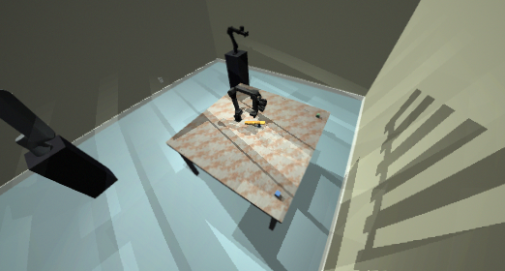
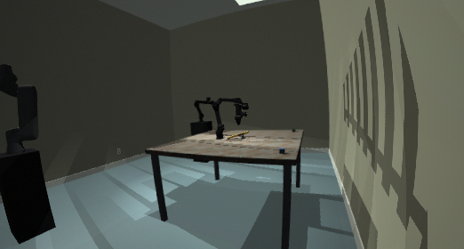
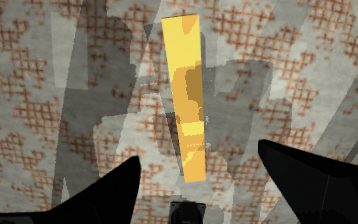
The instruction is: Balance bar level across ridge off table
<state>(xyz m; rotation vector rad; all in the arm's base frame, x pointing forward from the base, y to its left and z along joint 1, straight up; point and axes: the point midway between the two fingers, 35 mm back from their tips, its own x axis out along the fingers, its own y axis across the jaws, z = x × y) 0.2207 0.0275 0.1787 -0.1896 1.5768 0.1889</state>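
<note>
Right now my gripper tip is 1 cm past the long yellow bar and 11 cm above it. Round my gripper tip: small green cube (52 cm ahead, 47 cm to the left, 13 cm below); then small blue cube (52 cm ahead, 53 cm to the right, 13 cm below).
</note>
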